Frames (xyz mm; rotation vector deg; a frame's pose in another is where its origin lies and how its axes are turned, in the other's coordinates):
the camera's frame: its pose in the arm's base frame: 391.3 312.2 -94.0 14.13 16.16 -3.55
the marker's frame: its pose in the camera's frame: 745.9 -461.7 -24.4 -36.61 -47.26 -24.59
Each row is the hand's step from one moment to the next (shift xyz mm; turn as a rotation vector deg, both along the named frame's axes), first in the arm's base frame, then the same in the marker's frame.
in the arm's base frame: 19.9 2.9 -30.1 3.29 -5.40 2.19
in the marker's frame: -1.3 22.6 -28.3 5.45 -3.19 -2.21
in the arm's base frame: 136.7 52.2 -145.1 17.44 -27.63 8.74
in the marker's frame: 13.9 160.3 -128.7 27.06 -15.18 -13.45
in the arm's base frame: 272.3 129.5 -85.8 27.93 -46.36 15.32
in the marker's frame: 127.7 273.9 -83.5 44.71 -26.40 -21.64
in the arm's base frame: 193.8 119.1 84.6 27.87 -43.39 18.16
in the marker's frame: 159.8 169.1 69.1 45.24 -25.02 -17.81
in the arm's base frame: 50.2 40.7 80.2 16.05 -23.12 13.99
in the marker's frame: 69.3 32.7 68.8 27.34 -14.08 -6.49
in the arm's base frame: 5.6 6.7 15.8 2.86 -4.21 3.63
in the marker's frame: 10.7 3.1 14.2 5.50 -2.95 -0.31
